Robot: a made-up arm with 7 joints. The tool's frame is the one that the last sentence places.
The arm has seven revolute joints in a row. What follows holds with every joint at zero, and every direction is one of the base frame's. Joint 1 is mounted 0.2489 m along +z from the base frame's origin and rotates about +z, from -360 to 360 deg. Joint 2 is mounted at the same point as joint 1 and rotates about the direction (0, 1, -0.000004), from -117.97 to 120 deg. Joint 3 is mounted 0.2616 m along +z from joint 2 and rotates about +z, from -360 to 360 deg. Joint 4 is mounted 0.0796 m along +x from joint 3 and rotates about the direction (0, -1, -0.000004), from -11 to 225 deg. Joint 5 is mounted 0.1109 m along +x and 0.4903 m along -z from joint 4 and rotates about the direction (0, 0.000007, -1), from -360 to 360 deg. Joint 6 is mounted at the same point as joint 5 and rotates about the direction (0, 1, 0.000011), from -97 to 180 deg. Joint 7 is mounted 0.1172 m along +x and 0.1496 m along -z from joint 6 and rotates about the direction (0, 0.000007, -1), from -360 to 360 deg. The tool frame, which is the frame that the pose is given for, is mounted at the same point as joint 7; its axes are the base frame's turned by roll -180, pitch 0 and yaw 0 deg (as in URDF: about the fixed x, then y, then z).
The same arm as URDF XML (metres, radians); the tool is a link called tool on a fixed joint. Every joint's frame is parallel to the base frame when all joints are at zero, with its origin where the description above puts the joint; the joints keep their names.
<robot name="arm">
  <link name="base_link"/>
  <link name="link1"/>
  <link name="link2"/>
  <link name="link3"/>
  <link name="link4"/>
  <link name="link5"/>
  <link name="link6"/>
  <link name="link7"/>
  <link name="tool"/>
  <joint name="joint 1" type="revolute">
    <parent link="base_link"/>
    <child link="link1"/>
    <origin xyz="0 0 0.2489"/>
    <axis xyz="0 0 1"/>
    <limit lower="-6.2832" upper="6.2832"/>
  </joint>
  <joint name="joint 2" type="revolute">
    <parent link="link1"/>
    <child link="link2"/>
    <origin xyz="0 0 0"/>
    <axis xyz="0 1 0"/>
    <limit lower="-2.059" upper="2.0944"/>
  </joint>
  <joint name="joint 3" type="revolute">
    <parent link="link2"/>
    <child link="link3"/>
    <origin xyz="0 0 0.2616"/>
    <axis xyz="0 0 1"/>
    <limit lower="-6.2832" upper="6.2832"/>
  </joint>
  <joint name="joint 4" type="revolute">
    <parent link="link3"/>
    <child link="link4"/>
    <origin xyz="0.0796 0 0"/>
    <axis xyz="0 -1 0"/>
    <limit lower="-0.192" upper="3.927"/>
  </joint>
  <joint name="joint 5" type="revolute">
    <parent link="link4"/>
    <child link="link5"/>
    <origin xyz="0.1109 0 -0.4903"/>
    <axis xyz="0 0 -1"/>
    <limit lower="-6.2832" upper="6.2832"/>
  </joint>
  <joint name="joint 6" type="revolute">
    <parent link="link5"/>
    <child link="link6"/>
    <origin xyz="0 0 0"/>
    <axis xyz="0 1 0"/>
    <limit lower="-1.693" upper="3.1416"/>
  </joint>
  <joint name="joint 7" type="revolute">
    <parent link="link6"/>
    <child link="link7"/>
    <origin xyz="0.1172 0 -0.1496"/>
    <axis xyz="0 0 -1"/>
    <limit lower="-6.2832" upper="6.2832"/>
  </joint>
  <joint name="tool_joint" type="fixed">
    <parent link="link7"/>
    <child link="tool"/>
    <origin xyz="0 0 0" rpy="3.1416 0 0"/>
  </joint>
</robot>

